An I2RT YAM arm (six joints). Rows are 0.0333 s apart.
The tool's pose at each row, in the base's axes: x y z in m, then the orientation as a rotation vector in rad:
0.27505, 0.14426, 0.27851, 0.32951, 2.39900, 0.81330
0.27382, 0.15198, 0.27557, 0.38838, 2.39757, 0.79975
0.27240, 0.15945, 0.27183, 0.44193, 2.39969, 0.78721
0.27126, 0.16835, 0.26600, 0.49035, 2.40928, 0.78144
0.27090, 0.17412, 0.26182, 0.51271, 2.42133, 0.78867
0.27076, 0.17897, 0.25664, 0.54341, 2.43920, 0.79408
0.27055, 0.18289, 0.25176, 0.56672, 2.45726, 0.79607
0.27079, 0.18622, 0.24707, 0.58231, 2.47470, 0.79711
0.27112, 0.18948, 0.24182, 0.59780, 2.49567, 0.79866
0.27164, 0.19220, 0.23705, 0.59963, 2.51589, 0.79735
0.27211, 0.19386, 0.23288, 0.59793, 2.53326, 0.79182
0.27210, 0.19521, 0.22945, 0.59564, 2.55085, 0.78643
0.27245, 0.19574, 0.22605, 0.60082, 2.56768, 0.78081
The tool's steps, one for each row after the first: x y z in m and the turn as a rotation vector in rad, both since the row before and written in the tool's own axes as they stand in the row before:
0.00537, 0.00417, 0.00485, 0.02183, -0.01305, 0.03750
0.00597, 0.00336, 0.00498, 0.02124, -0.00791, 0.03469
0.00744, 0.00310, 0.00704, 0.01840, 0.00249, 0.03382
0.00474, 0.00174, 0.00504, 0.00507, 0.01181, 0.01901
0.00445, 0.00039, 0.00551, 0.01023, 0.01599, 0.02485
0.00385, -0.00018, 0.00494, 0.01070, 0.01553, 0.01857
0.00304, -0.00041, 0.00487, 0.00932, 0.01513, 0.01270
0.00303, -0.00079, 0.00534, 0.01029, 0.01854, 0.01296
0.00235, -0.00082, 0.00492, 0.00888, 0.01732, 0.00250
0.00159, -0.00121, 0.00405, 0.00959, 0.01331, -0.00114
0.00158, -0.00108, 0.00315, 0.00944, 0.01362, -0.00146
0.00082, -0.00155, 0.00298, 0.01063, 0.01269, 0.00375

